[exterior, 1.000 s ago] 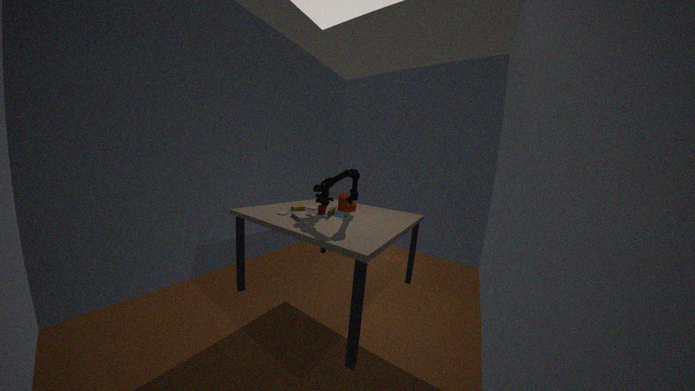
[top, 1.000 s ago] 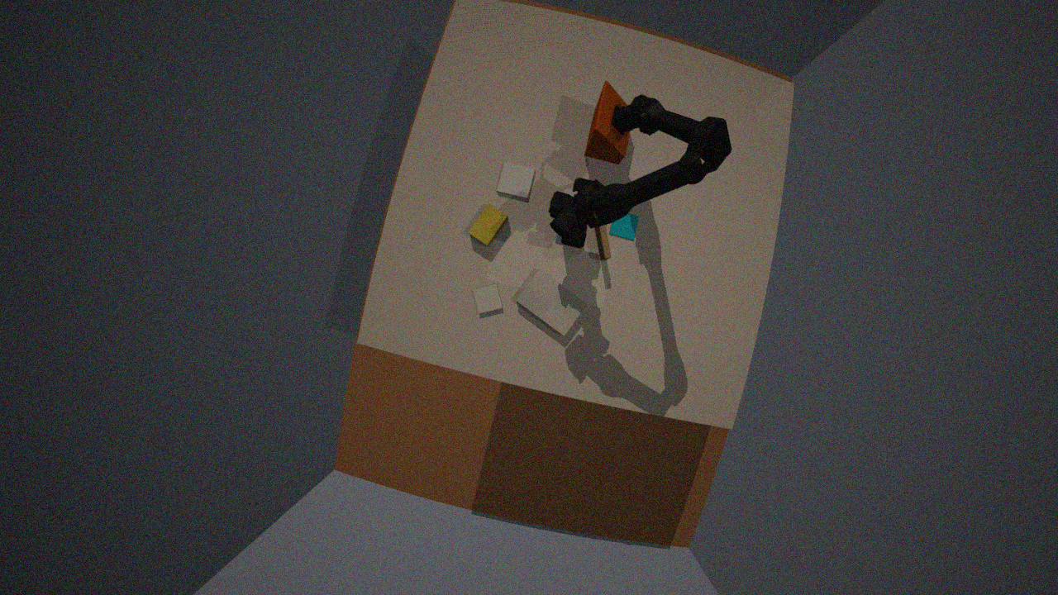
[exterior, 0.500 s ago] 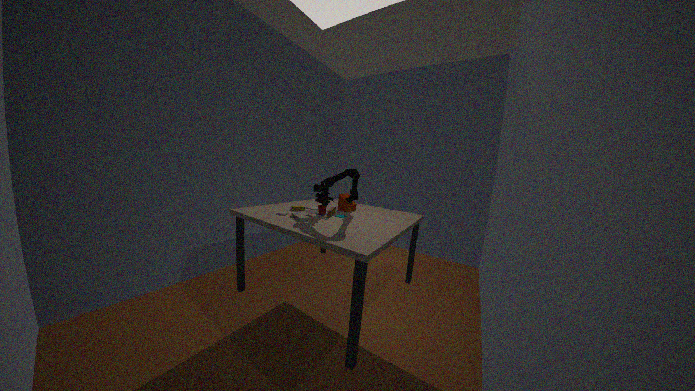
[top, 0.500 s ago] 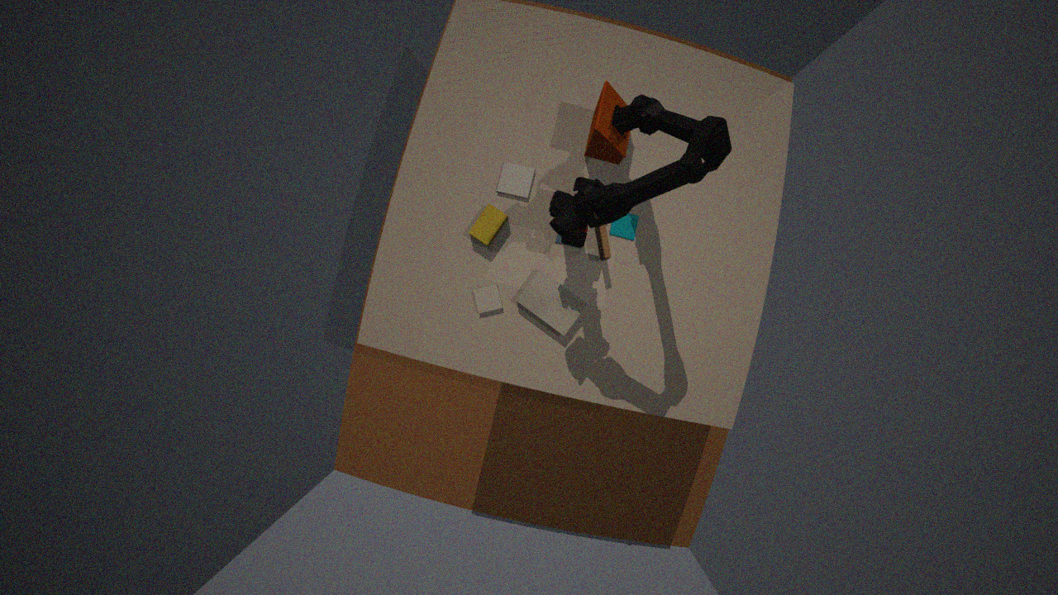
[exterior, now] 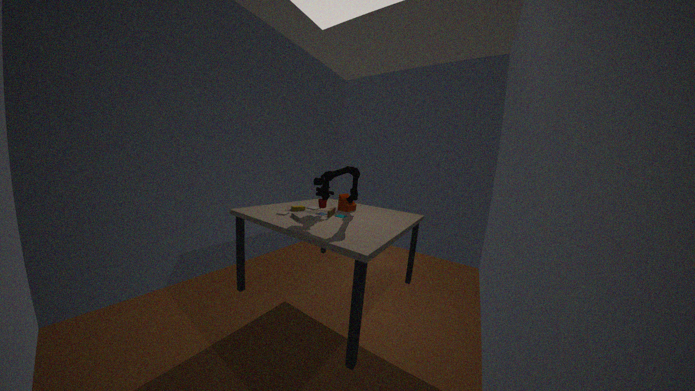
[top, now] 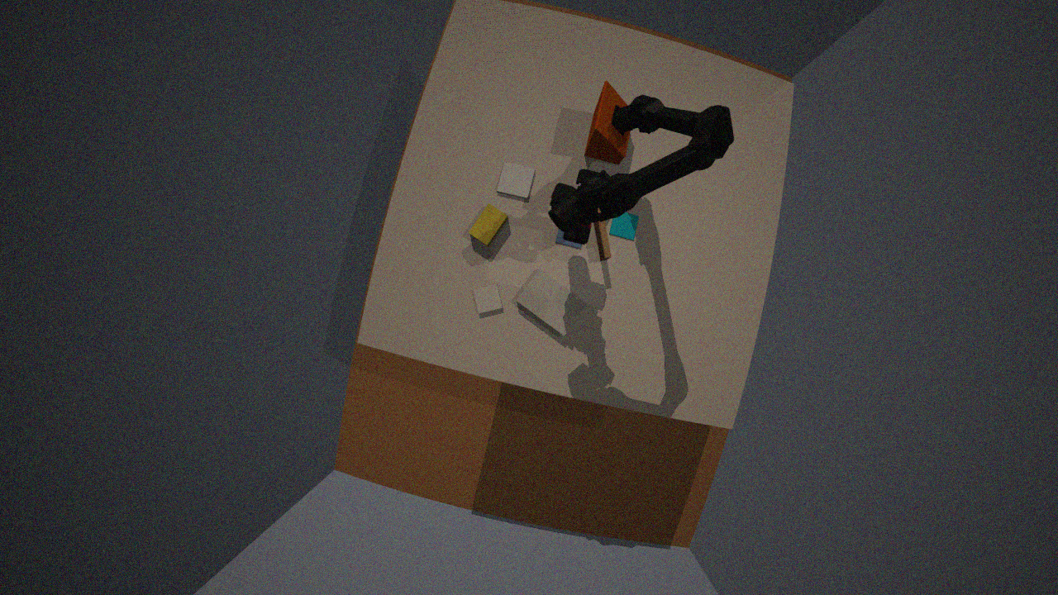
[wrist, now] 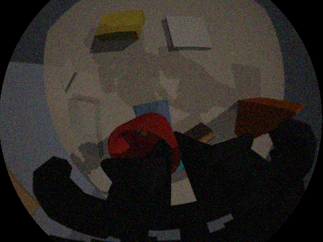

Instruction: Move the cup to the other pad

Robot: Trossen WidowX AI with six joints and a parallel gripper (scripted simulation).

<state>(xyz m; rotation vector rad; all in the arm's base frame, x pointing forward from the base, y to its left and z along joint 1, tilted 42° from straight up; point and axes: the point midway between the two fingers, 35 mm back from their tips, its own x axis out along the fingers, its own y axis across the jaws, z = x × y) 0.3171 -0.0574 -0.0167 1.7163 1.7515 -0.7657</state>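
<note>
Right now my gripper tip is 160 mm to the right of the teal pad, 100 mm above it and 40 mm past it. From my gripper tip the other things lie so: red cup: 30 mm ahead; wooden bar: 80 mm to the left, 80 mm below; large white block: 250 mm ahead, 80 mm below, 10 mm to the right.
</note>
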